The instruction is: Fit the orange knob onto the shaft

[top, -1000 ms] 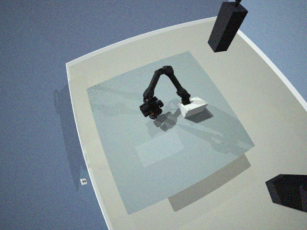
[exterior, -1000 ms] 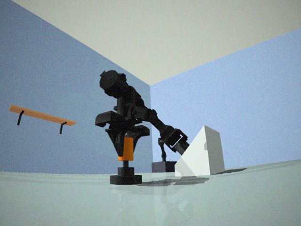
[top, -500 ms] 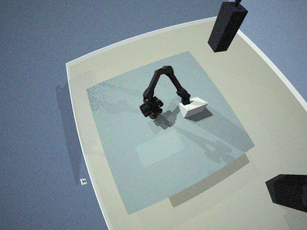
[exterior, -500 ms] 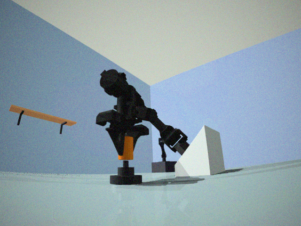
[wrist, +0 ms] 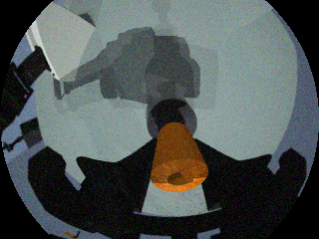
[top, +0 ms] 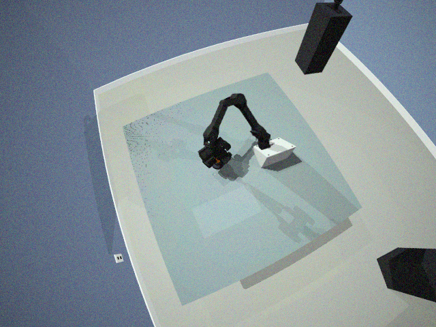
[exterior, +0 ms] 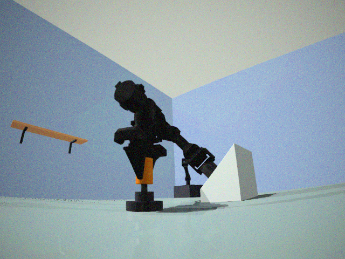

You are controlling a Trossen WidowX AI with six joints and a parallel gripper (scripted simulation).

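Now: the orange knob 20 mm above my gripper tip. From my gripper tip the other things lie so: round dark pedestal 40 mm below.
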